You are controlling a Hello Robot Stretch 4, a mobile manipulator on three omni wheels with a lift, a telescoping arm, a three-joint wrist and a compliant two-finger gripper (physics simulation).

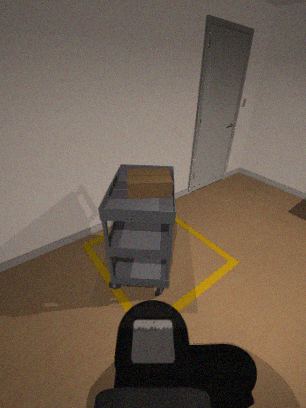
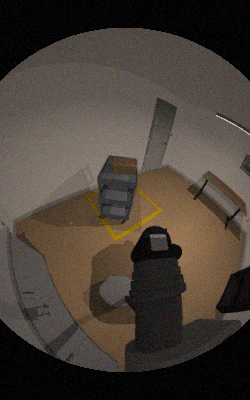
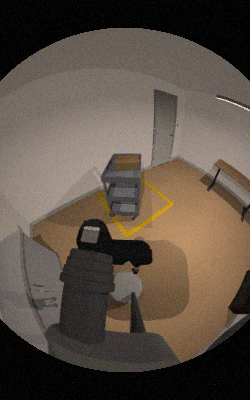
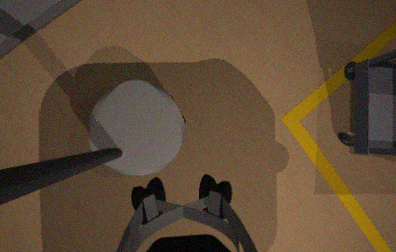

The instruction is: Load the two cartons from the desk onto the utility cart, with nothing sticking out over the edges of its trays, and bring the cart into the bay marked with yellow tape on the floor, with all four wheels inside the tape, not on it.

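Frame: origin at the robot's base, x left, y back, z up, level; centimetres.
Seen in the pictures: gripper, between the fingertips: (image 4: pixel 182 190); robot's base, origin of its link: (image 2: pixel 116 289) (image 3: pixel 125 285) (image 4: pixel 142 129).
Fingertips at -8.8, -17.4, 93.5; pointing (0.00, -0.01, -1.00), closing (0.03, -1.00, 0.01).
Offsets run from my fingertips to a thing's top centre, as dx, dy, dz. "spot": to the spot under its first point. Level surfaces: height alone.
The grey three-tray cart (image 1: pixel 137 216) (image 2: pixel 117 181) (image 3: pixel 122 175) (image 4: pixel 361 107) stands at an angle in the bay marked by yellow tape (image 1: pixel 232 261) (image 2: pixel 116 236) (image 3: pixel 127 233) (image 4: pixel 291 119). One near wheel {spot: +37.6, -93.8, -89.6} (image 1: pixel 115 285) (image 4: pixel 351 71) appears at or over the left tape strip. The other near wheel {+0.5, -89.6, -87.0} (image 1: pixel 159 291) (image 4: pixel 346 138) is inside the tape. The far wheels are hidden. Brown carton material {+9.9, -119.7, -5.0} (image 1: pixel 150 189) (image 2: pixel 125 165) (image 3: pixel 128 162) lies on the top tray toward its right side; I cannot tell whether it is one carton or two. My gripper (image 4: pixel 182 190) is open and empty above the floor, away from the cart.
A light grey disc (image 2: pixel 116 291) (image 3: pixel 126 287) (image 4: pixel 137 127) is low near my arm, at a dark pole's end. A wall stands behind the cart, with a grey door (image 1: pixel 220 105) to the right. A bench {dz -24.2} (image 2: pixel 225 190) (image 3: pixel 232 172) stands right; grey cabinets (image 2: pixel 37 295) stand left.
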